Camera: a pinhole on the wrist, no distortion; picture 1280 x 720 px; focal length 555.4 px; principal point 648.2 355.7 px. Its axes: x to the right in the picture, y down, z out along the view. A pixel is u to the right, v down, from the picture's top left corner.
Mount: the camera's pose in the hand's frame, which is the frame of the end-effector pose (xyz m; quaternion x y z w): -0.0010 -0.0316 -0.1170 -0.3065 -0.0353 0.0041 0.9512
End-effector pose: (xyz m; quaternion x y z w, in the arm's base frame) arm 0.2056 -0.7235 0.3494 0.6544 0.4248 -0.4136 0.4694
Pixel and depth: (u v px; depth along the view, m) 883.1 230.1 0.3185
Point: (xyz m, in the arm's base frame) 0.3050 -0.9098 0.2304
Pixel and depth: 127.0 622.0 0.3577
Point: 0.3811 -0.8935 0.7558
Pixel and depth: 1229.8 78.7 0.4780
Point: 0.3441 -1.0859 -0.1626
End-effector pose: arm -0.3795 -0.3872 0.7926 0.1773 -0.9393 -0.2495 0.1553
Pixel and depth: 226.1 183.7 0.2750
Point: -0.2428 -0.1908 0.6565
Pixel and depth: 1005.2 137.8 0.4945
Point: -0.8137 -0.2411 0.5610
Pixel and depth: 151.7 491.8 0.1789
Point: -0.2497 -0.2356 0.8185
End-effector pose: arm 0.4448 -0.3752 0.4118 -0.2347 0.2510 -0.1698 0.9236
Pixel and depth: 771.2 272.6 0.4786
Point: 0.7133 -0.1344 0.5288
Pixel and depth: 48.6 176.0 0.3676
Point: 0.2351 -0.0522 0.7074
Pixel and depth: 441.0 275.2 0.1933
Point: 0.4128 -0.2732 0.4551
